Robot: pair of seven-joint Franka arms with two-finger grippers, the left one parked.
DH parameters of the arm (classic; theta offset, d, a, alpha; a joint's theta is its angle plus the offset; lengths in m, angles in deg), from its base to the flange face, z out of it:
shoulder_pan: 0 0.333 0 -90
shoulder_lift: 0 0 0 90
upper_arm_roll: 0 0.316 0.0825 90
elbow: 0 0 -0.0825 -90
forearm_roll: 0 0.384 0 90
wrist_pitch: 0 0 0.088 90
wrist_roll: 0 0.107 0 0
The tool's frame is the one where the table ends.
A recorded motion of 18 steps. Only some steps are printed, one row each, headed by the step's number.
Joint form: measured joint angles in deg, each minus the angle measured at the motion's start. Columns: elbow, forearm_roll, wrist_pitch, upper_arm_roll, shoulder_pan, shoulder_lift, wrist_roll.
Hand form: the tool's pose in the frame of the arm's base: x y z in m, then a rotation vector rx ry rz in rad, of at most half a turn. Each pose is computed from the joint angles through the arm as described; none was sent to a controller.
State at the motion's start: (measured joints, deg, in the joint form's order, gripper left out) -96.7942 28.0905 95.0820 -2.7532 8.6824 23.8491 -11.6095
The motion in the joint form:
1: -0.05 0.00 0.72 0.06 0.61 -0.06 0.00
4: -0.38 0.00 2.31 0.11 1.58 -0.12 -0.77
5: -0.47 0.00 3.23 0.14 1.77 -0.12 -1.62
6: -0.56 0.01 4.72 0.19 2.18 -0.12 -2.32
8: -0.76 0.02 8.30 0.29 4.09 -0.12 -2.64
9: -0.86 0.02 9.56 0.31 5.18 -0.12 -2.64
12: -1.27 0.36 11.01 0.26 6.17 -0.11 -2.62
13: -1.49 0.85 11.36 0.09 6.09 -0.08 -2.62
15: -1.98 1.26 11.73 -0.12 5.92 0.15 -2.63
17: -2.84 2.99 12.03 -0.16 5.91 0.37 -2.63
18: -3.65 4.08 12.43 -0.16 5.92 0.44 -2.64
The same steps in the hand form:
1: 0.6063 0.1190 0.3394 -2.6131 -0.2073 0.5454
4: 0.6064 0.1287 0.3384 -2.6201 -0.2396 0.5173
5: 0.6076 0.1305 0.3383 -2.6223 -0.2594 0.4949
6: 0.6096 0.1345 0.3384 -2.6286 -0.2790 0.4619
8: 0.6119 0.1538 0.3393 -2.6477 -0.3166 0.3948
9: 0.6112 0.1650 0.3395 -2.6538 -0.3367 0.3744
12: 0.6100 0.1744 0.3376 -2.6561 -0.3457 0.3552
13: 0.6106 0.1721 0.3361 -2.6525 -0.3313 0.3503
15: 0.6104 0.1680 0.3304 -2.6503 -0.3122 0.3552
17: 0.6076 0.1685 0.3227 -2.6272 -0.2820 0.3681
18: 0.6049 0.1688 0.3168 -2.6136 -0.2616 0.3760

